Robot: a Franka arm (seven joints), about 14 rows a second.
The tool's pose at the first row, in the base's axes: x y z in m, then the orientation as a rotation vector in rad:
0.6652, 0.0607, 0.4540, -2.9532, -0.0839, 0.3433
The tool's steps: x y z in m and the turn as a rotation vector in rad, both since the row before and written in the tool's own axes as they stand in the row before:
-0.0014, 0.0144, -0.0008, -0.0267, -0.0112, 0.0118
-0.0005, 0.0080, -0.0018, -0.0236, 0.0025, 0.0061
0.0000, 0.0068, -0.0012, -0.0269, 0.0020, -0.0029
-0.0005, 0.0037, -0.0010, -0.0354, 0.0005, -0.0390
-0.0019, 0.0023, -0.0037, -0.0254, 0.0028, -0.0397
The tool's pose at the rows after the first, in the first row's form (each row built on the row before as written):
0.6645, 0.0463, 0.4526, -2.9795, -0.0731, 0.3632
0.6647, 0.0381, 0.4533, -3.0041, -0.0685, 0.3618
0.6652, 0.0312, 0.4536, -3.0305, -0.0782, 0.3605
0.6651, 0.0274, 0.4543, -3.0590, -0.1450, 0.3589
0.6643, 0.0248, 0.4582, -3.0764, -0.2114, 0.3531

